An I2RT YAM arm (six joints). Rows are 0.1 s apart.
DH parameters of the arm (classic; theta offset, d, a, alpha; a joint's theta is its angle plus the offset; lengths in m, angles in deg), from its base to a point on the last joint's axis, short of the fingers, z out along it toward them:
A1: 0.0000 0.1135 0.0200 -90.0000
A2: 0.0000 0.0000 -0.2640 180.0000
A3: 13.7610 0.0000 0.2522 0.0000
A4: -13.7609 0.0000 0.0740 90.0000
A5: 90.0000 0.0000 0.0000 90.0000
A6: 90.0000 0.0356 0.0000 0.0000
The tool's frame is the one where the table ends.
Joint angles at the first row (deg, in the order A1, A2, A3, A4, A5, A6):
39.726 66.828 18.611 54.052 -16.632 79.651
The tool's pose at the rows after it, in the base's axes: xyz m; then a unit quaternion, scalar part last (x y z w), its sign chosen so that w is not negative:
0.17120 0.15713 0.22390 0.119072 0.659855 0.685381 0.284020
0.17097 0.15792 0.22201 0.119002 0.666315 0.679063 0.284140
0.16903 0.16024 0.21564 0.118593 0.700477 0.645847 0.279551
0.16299 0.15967 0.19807 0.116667 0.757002 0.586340 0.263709
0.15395 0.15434 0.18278 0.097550 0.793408 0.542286 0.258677
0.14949 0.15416 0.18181 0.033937 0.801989 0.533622 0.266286
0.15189 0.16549 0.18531 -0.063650 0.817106 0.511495 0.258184
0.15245 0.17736 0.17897 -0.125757 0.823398 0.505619 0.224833
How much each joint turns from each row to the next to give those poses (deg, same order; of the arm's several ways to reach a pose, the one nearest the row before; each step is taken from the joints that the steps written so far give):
0.220 0.457 -0.051 0.732 -0.593 -0.130
0.229 0.031 0.031 -1.038 0.293 -0.635
0.894 -1.068 0.604 -7.257 1.016 -2.837
1.081 -1.243 -0.389 -10.609 1.274 -4.139
0.642 -1.799 -1.796 -6.343 0.536 -4.573
0.280 -0.967 -0.270 -1.627 -3.089 -6.788
0.960 2.436 3.896 -5.631 -4.927 -10.335
1.346 4.225 2.171 -1.934 -4.723 -5.158

